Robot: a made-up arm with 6 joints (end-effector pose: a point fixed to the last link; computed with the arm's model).
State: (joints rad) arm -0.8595 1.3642 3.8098 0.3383 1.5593 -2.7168
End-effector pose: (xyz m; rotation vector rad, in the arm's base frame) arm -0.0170 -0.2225 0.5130 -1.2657 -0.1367 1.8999
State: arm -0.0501 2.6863 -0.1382 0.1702 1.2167 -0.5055
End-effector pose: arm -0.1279 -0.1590 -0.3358 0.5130 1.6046 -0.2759
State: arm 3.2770 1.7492 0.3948 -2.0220 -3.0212 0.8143
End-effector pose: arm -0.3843 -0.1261 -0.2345 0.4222 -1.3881 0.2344
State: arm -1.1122 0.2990 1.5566 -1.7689 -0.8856 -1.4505
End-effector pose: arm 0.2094 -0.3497 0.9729 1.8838 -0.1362 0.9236
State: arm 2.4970 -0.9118 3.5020 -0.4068 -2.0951 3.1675
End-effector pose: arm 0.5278 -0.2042 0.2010 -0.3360 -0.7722 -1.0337
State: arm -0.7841 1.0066 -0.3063 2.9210 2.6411 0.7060
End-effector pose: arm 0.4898 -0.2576 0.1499 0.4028 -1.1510 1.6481
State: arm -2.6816 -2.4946 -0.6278 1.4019 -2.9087 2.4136
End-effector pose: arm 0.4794 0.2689 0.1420 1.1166 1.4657 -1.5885
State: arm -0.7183 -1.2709 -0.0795 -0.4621 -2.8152 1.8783
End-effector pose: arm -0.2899 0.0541 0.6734 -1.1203 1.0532 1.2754
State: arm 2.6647 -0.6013 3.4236 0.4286 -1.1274 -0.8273
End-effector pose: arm 0.4621 -0.0672 0.3035 -2.5822 0.0387 -0.2781
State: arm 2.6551 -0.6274 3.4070 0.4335 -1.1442 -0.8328
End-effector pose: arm 0.4671 -0.0750 0.2942 -2.5764 0.0373 -0.2864
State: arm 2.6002 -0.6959 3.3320 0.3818 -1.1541 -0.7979
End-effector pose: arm 0.4932 -0.1151 0.2803 -2.5850 0.1555 -0.3587
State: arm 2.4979 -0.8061 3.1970 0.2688 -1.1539 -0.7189
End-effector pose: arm 0.5302 -0.1958 0.2607 -2.5927 0.4105 -0.4896
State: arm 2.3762 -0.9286 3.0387 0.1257 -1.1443 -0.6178
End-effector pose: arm 0.5531 -0.3008 0.2394 -2.5683 0.7381 -0.6291
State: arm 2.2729 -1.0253 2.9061 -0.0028 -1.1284 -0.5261
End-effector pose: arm 0.5529 -0.3941 0.2247 -2.5112 1.0308 -0.7296
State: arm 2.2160 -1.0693 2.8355 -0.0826 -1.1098 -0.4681
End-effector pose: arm 0.5450 -0.4463 0.2229 -2.4600 1.2029 -0.7751
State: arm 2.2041 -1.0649 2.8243 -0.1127 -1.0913 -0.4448
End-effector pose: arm 0.5428 -0.4579 0.2326 -2.4408 1.2555 -0.7798
